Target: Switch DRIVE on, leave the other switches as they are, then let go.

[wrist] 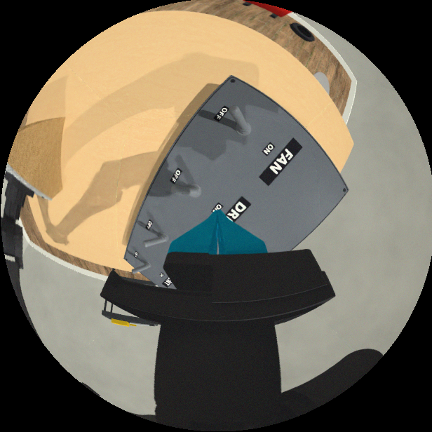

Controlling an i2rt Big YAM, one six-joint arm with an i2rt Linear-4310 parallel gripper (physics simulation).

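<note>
A grey switch panel (295, 210) lies at a slant across the middle of the wrist view. The DRIVE switch (194, 190) is left of centre, its lever leaning to the side of its OFF label (176, 175). The DRIVE name label (239, 207) and its ON label (217, 207) are partly hidden by my fingertips. The FAN switch (241, 121) also leans to its OFF side, above the FAN label (281, 161). Two more levers, one nearer (156, 241) and one at the panel's lower left end (142, 267), lean to the OFF side. My gripper (217, 214) is shut and empty, its teal tips over the DRIVE labels, apart from the lever.
The panel lies on a light wooden top (150, 35). A brown wooden piece (40, 155) is at the left edge. A black ring-shaped thing (295, 26) and a red thing (270, 7) are at the top. A yellow part (120, 322) shows at lower left.
</note>
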